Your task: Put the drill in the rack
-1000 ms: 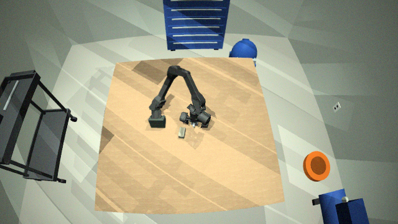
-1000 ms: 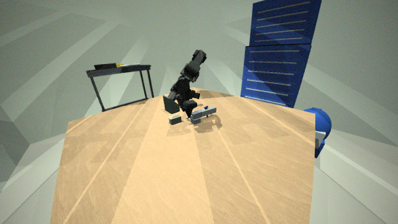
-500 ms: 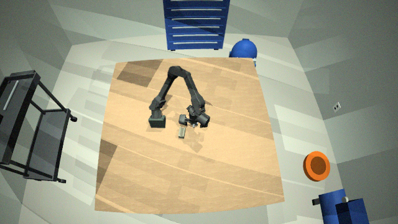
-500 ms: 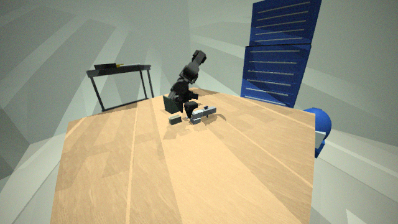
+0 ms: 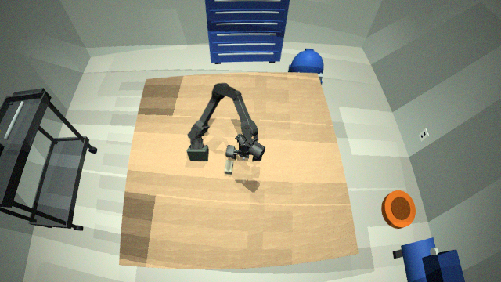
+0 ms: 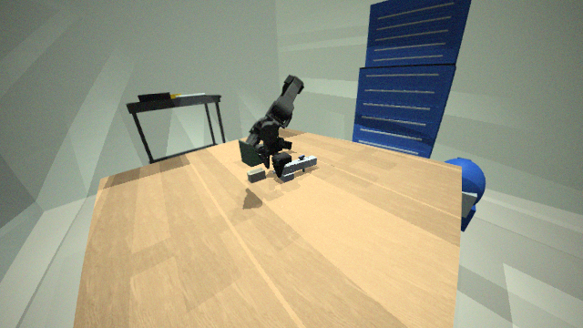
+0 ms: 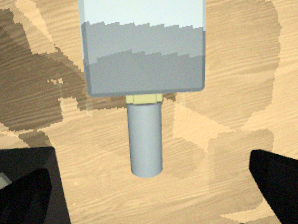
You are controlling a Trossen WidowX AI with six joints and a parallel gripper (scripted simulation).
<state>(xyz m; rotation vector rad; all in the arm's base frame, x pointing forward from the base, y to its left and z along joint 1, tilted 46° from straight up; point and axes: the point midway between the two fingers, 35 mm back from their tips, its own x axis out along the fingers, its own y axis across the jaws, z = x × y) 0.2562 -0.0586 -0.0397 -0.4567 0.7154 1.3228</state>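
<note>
The drill is 60 mm to the left of my gripper tip and 10 mm ahead of it. From my gripper tip the other things lie so: rack 90 mm behind, 30 mm to the right, 30 mm below; key 150 mm to the left, 30 mm ahead; light grey block 120 mm to the left, 20 mm ahead, 10 mm below.
</note>
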